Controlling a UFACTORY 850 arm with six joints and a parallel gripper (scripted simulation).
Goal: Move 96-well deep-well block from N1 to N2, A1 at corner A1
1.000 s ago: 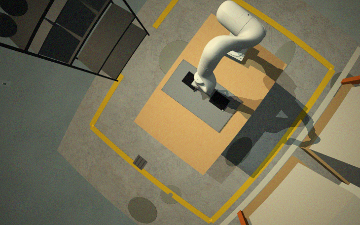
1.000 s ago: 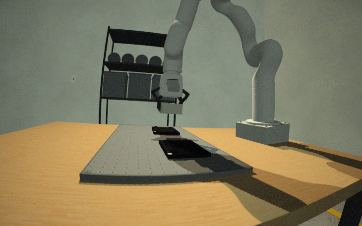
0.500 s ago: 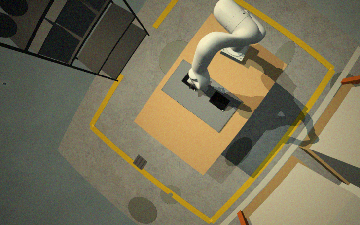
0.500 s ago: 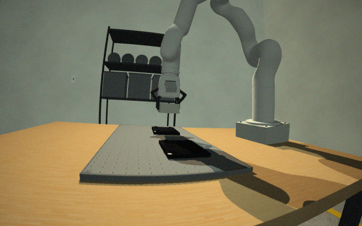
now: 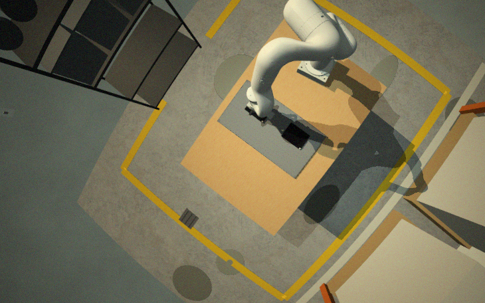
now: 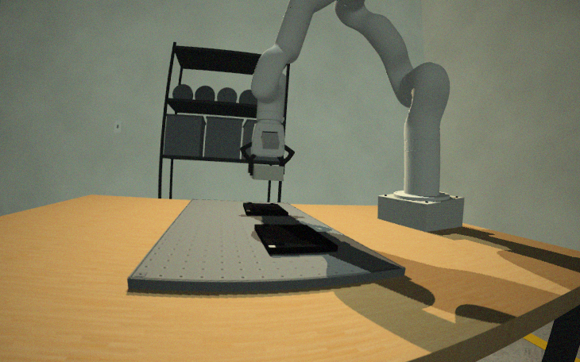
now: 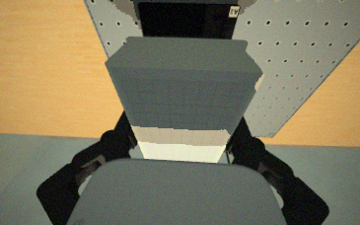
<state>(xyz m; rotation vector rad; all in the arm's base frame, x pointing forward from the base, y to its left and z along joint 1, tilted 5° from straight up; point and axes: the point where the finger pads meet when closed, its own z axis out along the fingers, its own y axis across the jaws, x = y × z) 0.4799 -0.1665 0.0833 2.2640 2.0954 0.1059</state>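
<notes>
The black nest N2 lies 11 cm below my hand. The rest, counted from my hand: black nest N1: 1 cm ahead, 32 cm to the left, 11 cm below; 96-well deep-well block: right at my hand.
</notes>
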